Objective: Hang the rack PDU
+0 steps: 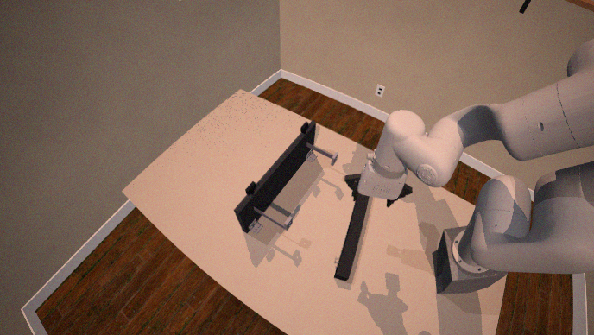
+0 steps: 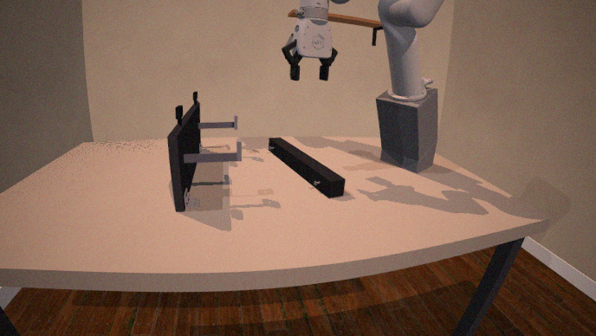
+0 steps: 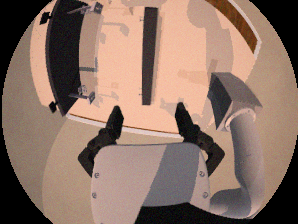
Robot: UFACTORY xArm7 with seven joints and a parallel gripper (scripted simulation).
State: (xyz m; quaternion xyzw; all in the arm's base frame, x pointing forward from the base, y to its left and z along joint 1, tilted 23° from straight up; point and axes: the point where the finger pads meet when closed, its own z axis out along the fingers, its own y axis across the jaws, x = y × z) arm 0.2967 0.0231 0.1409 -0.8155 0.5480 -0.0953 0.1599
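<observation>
Right now the rack PDU is 2 cm ahead of my hand, 3 cm to the right of it and 25 cm below it. From my hand the other things lie so: black upright panel 32 cm ahead, 19 cm below.
</observation>
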